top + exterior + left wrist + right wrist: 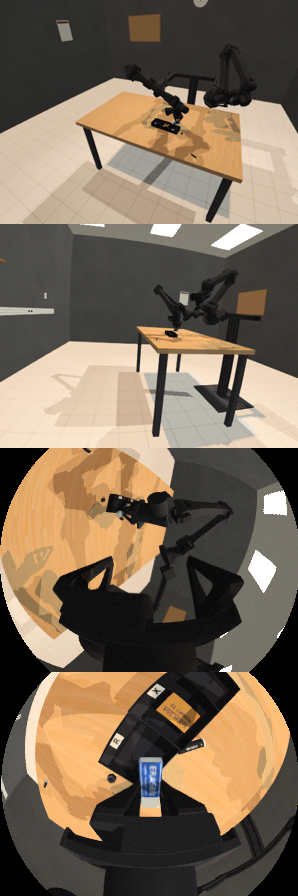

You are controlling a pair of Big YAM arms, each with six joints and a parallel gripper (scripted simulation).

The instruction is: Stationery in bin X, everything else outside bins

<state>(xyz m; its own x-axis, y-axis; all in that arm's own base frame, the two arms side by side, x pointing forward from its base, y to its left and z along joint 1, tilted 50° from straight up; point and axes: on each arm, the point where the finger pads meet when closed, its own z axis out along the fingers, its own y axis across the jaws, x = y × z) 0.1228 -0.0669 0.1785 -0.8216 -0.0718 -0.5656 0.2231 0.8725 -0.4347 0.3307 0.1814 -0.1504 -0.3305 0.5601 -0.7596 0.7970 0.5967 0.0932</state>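
Now: the black bin unit 10 cm to the right of my right hand, 5 cm below it and 2 cm ahead of it. The rest, counted from my right hand: orange item: 9 cm to the right, 6 cm below, 1 cm ahead; then blue item: right at my right hand.
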